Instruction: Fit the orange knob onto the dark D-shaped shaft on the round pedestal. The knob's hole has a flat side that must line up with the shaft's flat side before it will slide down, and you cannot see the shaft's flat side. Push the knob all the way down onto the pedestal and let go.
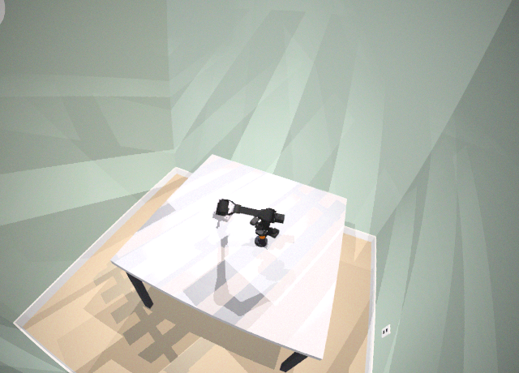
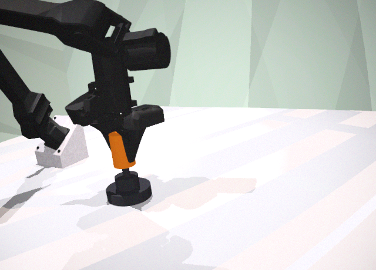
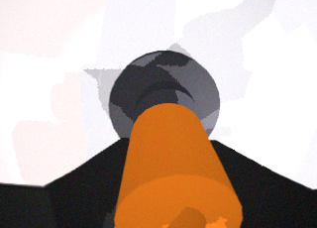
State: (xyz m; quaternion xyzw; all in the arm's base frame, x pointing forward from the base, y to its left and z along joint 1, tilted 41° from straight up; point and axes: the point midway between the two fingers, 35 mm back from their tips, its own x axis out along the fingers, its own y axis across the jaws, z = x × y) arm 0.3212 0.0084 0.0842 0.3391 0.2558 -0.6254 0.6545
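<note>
Now: the orange knob 20 mm above my gripper tip. Also, from my gripper tip: dark round pedestal 40 mm below.
</note>
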